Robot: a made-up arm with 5 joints.
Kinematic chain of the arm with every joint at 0, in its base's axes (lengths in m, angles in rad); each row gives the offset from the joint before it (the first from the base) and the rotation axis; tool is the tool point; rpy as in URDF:
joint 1: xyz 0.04 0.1 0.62 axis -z
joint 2: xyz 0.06 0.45 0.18 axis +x
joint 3: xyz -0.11 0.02 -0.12 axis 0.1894 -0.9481 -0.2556
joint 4: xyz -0.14 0.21 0 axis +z
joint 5: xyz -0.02 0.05 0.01 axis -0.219 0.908 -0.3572
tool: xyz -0.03 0 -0.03 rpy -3.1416 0 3.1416
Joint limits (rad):
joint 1: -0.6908..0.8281
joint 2: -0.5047..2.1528
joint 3: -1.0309..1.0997
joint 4: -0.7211..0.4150
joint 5: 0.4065..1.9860
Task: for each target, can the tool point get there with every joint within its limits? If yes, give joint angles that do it. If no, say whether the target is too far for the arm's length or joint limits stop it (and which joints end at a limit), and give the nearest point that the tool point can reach.
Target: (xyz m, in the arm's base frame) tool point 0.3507 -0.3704 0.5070
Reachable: no: joint limits stop it (at a limit: joint 1, joint 2, joint 3, joint 4) | nearest point -0.2931 0.1642 0.9677 | short by 0.955 m
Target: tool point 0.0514 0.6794 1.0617
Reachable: yes | joints 0.4404 1.2474 -0.8014 -0.1498 1.1979
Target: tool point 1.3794 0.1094 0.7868
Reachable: no: too far | nearest point 0.5968 0.7154 0.7909 | short by 0.990 m
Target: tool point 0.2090 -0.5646 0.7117
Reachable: no: joint limits stop it (at a limit: joint 1, joint 2, joint 3, joint 4) | nearest point -0.2914 0.1644 0.9700 | short by 0.921 m
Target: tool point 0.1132 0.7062 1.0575
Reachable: yes | joints 0.4767 1.0783 -0.8650 -0.1588 1.8035
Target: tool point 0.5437 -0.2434 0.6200
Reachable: no: joint limits stop it (at a limit: joint 1, joint 2, joint 3, joint 4, joint 5) | nearest point 0.4831 0.6111 0.4960 | short by 0.866 m
